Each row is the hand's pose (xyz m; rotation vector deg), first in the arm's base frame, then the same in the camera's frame.
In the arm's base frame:
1: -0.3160 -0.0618 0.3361 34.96 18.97 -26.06
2: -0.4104 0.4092 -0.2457 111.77 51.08 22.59
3: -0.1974 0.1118 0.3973 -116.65 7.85 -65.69
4: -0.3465 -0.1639 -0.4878 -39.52 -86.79 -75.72
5: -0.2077 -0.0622 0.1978 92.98 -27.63 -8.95
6: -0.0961 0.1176 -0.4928 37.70 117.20 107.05
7: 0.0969 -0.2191 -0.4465 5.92 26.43 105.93
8: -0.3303 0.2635 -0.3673 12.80 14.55 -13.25
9: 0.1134 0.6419 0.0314 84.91 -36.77 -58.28
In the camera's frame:
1: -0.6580 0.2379 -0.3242 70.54 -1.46 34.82
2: -0.8758 0.9188 -0.5655 100.70 55.96 109.58
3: -0.7480 0.3243 -0.1442 -47.98 -25.82 -61.82
4: -0.3184 0.8065 -0.8259 46.04 -82.83 -82.57
5: -0.5524 0.3780 -0.3147 140.21 -21.63 52.98
6: -0.3978 1.0448 -0.5451 -38.78 66.59 153.59
7: -0.0495 0.8820 -0.4747 -16.87 -44.62 142.08
8: -0.6793 0.9564 -0.6143 50.15 -19.27 37.88
9: -0.8644 0.9978 0.0661 143.58 -9.98 -5.22

